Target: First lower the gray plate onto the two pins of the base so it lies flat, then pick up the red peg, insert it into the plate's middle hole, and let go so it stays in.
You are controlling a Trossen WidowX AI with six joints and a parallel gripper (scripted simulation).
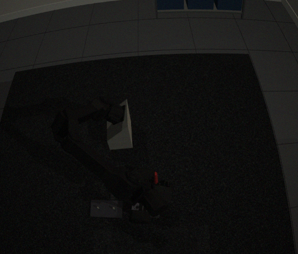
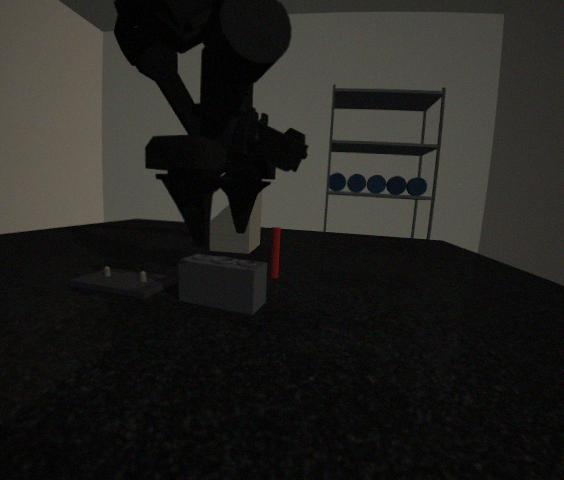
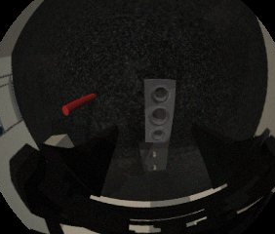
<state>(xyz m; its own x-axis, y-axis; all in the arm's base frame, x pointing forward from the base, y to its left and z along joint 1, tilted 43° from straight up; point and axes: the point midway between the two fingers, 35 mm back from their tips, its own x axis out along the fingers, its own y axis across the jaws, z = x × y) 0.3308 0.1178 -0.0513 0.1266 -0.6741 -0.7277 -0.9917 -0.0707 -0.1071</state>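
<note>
My gripper tip is now 1 cm short of the gray plate and 4 cm above it. Round my gripper tip: red peg 12 cm behind, 3 cm to the left, 4 cm below.
</note>
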